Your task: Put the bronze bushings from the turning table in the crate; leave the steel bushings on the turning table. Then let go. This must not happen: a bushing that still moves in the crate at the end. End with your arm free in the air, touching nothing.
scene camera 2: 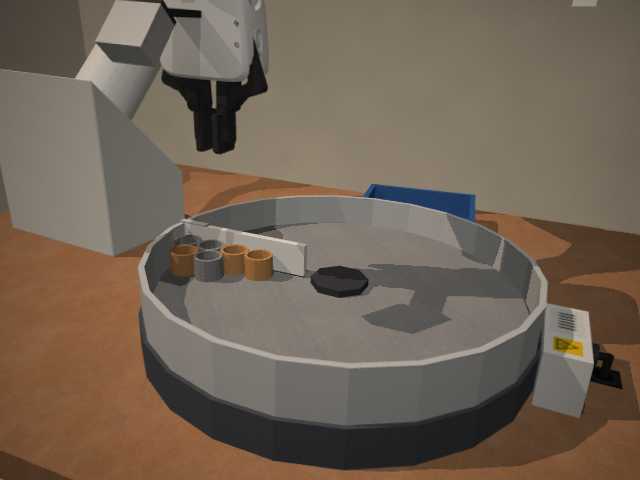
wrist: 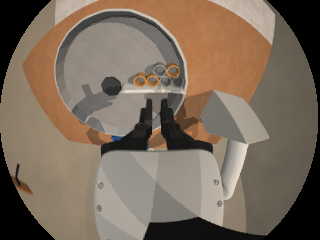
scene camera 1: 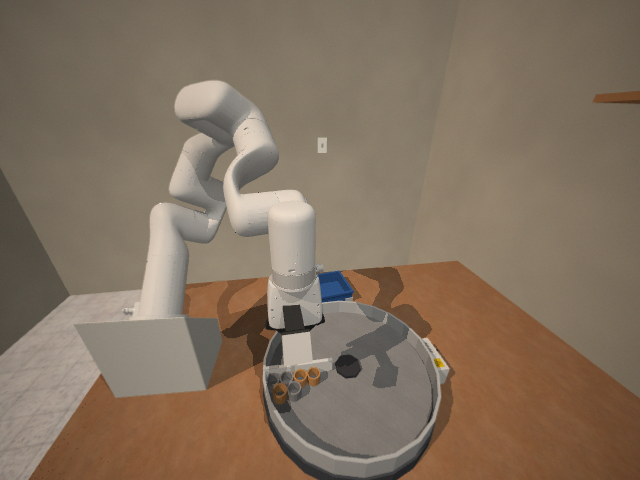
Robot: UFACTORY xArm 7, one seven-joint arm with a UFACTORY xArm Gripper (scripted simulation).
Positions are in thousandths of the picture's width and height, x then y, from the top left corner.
Labels:
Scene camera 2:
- my gripper: 338, 314
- bronze bushing: 404, 551
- steel bushing: 329, 559
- bronze bushing: 284, 536
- turning table: 579, 614

